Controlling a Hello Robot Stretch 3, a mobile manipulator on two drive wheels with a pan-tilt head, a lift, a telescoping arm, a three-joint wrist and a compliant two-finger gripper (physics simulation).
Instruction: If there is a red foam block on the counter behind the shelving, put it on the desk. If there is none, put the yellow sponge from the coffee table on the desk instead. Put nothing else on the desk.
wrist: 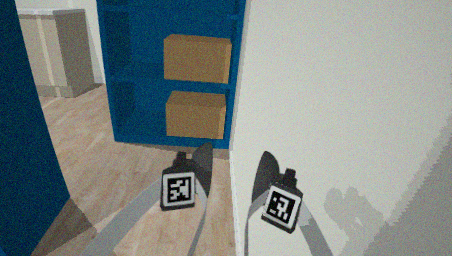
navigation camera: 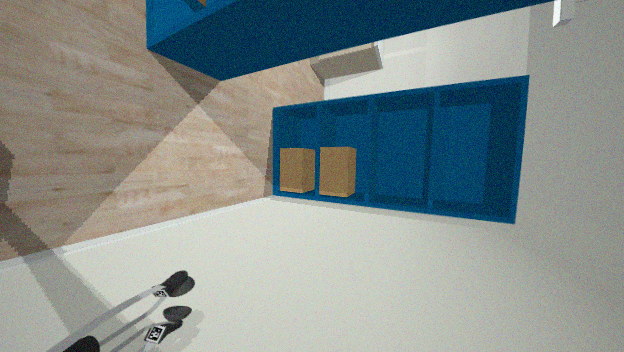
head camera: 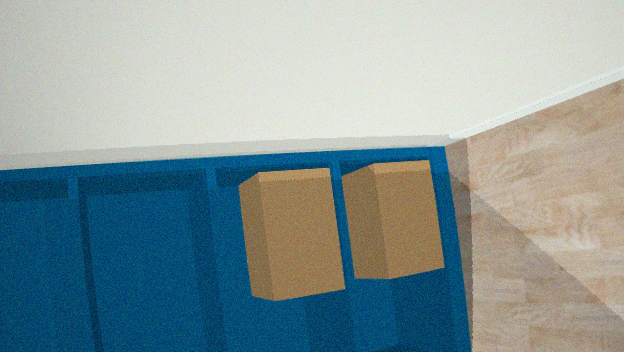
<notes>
In view: the gripper (navigation camera: pixel 188 292) and a counter (navigation camera: pixel 368 57).
The gripper is seen too in the wrist view (wrist: pixel 235 165). The counter is seen too in the wrist view (wrist: pixel 57 46).
</notes>
